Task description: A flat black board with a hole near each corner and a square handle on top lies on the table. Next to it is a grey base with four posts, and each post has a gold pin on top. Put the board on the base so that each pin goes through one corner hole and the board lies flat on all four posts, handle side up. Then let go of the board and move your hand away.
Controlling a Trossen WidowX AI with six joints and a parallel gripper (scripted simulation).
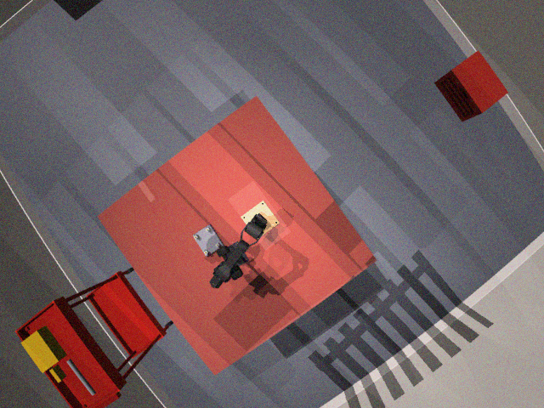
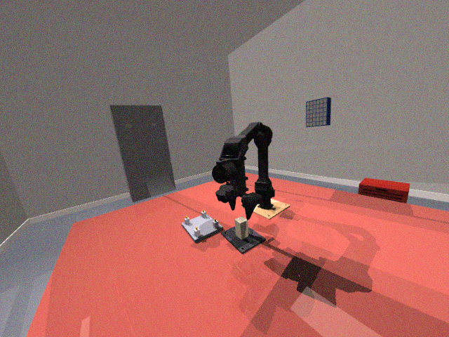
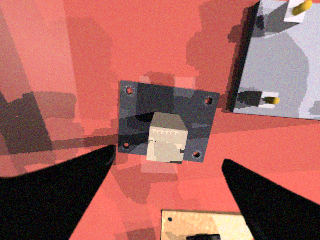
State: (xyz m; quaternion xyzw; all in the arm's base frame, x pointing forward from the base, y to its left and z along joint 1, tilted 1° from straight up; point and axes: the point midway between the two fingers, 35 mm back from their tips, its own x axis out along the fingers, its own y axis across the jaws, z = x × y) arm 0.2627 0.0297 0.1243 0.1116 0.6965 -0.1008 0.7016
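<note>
The black board lies 70 mm below my gripper tip. Also, from my gripper tip: grey base: 190 mm to the right, 90 mm below, 50 mm ahead.
</note>
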